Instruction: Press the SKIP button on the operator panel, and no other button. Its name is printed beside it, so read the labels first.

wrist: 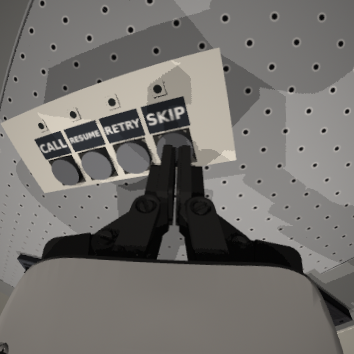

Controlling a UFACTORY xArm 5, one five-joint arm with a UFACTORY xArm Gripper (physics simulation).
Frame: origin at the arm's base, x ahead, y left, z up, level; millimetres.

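Seen in the pictures: gripper, fingertip midpoint: (pixel 176 163).
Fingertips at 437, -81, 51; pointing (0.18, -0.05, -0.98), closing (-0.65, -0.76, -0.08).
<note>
Offsets run from my fingertips to a thing's top centre, as dx, dy, dz. "pt": to the spot under its first point. Level surfaces: height alone.
The cream operator panel @(pt +23, -41, -8) (pixel 207 90) shows tilted in the upper left and middle of the wrist view. Its labels read, from left to right, CALL, RESUME, RETRY and SKIP. The SKIP label @(pt +26, -13, -8) (pixel 166 115) is the rightmost, with the round grey SKIP button @(pt +12, -7, -5) (pixel 173 140) directly below it. My gripper (pixel 176 163) is shut and empty. Its fingertips overlap the lower part of the SKIP button in the view and hide that part. Whether they touch it cannot be told.
The CALL button @(pt +44, +77, -5) (pixel 66 171), the RESUME button @(pt +31, +50, -5) (pixel 97 165) and the RETRY button @(pt +19, +23, -5) (pixel 133 157) sit in a row left of the fingertips, RETRY closest. A small dark dot in a square mark shows above each label. A grey perforated board @(dz -61) (pixel 305 127) surrounds the panel.
</note>
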